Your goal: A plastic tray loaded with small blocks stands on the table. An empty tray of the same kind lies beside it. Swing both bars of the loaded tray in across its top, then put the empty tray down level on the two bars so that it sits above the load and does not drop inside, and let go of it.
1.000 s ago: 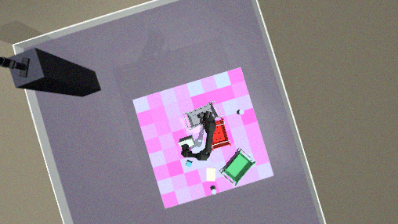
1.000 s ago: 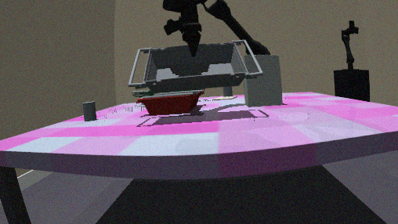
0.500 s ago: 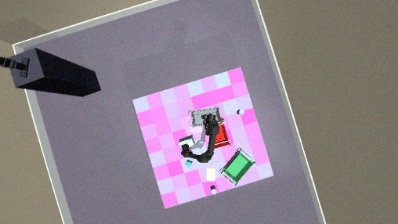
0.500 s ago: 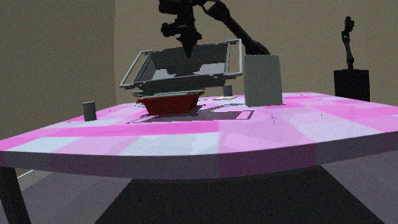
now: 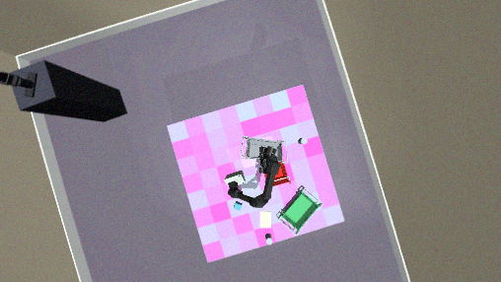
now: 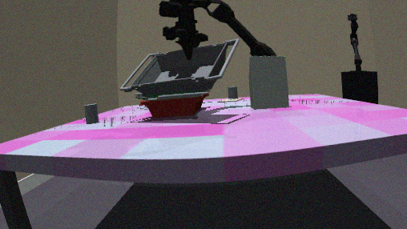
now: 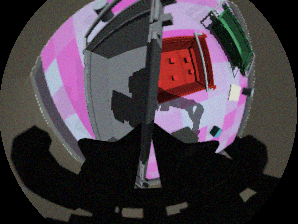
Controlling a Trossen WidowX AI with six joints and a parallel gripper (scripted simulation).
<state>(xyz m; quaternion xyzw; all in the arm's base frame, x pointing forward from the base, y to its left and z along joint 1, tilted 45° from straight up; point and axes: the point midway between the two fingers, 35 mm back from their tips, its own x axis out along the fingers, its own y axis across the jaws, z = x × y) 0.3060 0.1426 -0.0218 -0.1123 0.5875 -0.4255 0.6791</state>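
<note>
Right now my gripper tip is 4 cm short of the grey tray, 7 cm to the right of it and 2 cm above it. Round my gripper tip: cream slab: 16 cm behind, 55 cm to the right, 18 cm below; cyan block: 35 cm behind, 34 cm to the right, 16 cm below.
</note>
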